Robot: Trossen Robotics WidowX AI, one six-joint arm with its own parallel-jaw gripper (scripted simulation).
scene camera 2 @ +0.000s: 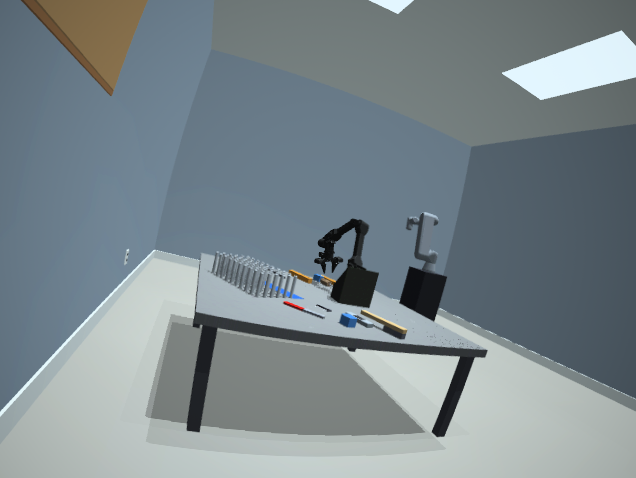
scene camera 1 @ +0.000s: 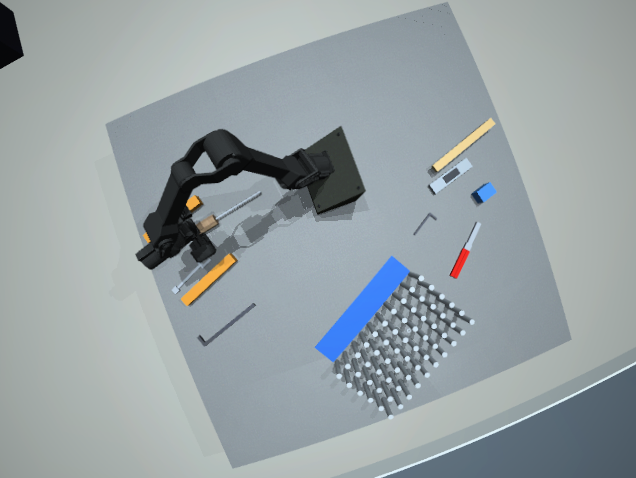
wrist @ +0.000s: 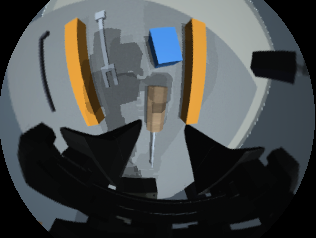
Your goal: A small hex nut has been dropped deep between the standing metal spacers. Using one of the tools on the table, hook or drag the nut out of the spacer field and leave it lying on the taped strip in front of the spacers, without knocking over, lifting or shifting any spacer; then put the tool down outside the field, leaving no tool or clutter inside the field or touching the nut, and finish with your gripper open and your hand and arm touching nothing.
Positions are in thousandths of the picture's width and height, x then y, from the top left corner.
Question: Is my gripper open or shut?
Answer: Open.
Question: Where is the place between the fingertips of my gripper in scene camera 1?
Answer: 309,472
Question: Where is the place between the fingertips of my gripper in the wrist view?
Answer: At 517,527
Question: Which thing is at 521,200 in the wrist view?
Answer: A blue cube.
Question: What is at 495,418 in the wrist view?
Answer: A wooden-handled screwdriver.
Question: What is my gripper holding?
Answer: Nothing.
